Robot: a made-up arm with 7 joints. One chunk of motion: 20 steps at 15 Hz.
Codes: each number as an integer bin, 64 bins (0 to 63) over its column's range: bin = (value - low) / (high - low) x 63, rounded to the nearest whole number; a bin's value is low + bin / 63 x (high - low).
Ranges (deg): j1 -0.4..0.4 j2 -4..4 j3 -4.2..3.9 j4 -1.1..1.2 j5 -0.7..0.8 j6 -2..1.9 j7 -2..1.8
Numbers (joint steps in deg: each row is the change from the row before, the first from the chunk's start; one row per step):
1: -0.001 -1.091 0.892 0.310 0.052 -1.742 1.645
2: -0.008 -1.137 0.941 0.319 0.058 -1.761 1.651
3: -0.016 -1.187 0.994 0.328 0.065 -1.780 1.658
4: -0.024 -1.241 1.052 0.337 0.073 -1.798 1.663
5: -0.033 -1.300 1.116 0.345 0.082 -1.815 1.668
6: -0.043 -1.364 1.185 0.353 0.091 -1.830 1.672
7: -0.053 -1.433 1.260 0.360 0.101 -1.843 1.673
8: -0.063 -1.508 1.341 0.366 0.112 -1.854 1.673
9: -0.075 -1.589 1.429 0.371 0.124 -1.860 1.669
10: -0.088 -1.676 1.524 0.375 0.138 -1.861 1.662
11: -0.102 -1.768 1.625 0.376 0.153 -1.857 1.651
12: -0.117 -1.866 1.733 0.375 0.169 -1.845 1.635
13: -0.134 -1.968 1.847 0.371 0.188 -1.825 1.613
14: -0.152 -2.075 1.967 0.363 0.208 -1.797 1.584
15: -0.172 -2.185 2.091 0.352 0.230 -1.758 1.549
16: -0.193 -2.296 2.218 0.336 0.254 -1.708 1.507
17: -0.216 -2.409 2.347 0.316 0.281 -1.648 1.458
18: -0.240 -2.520 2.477 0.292 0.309 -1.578 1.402
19: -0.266 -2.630 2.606 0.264 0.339 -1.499 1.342
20: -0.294 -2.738 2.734 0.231 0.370 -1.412 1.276
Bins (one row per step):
1: 31 23 40 39 32 4 60
2: 31 23 40 39 32 4 61
3: 30 22 40 39 32 4 61
4: 30 22 41 39 32 3 61
5: 29 21 41 40 33 3 61
6: 28 21 42 40 33 3 61
7: 27 20 42 40 34 3 61
8: 27 20 43 40 34 2 61
9: 26 19 44 40 35 2 61
10: 25 18 45 40 35 2 61
11: 23 18 45 40 36 2 61
12: 22 17 46 40 36 3 60
13: 21 16 47 40 37 3 60
14: 20 15 48 40 38 3 59
15: 18 14 49 40 39 4 59
16: 16 13 50 39 40 5 58
17: 14 13 51 39 41 6 57
18: 13 12 52 38 42 7 56
19: 11 11 53 37 44 8 55
20: 8 10 54 36 45 9 54

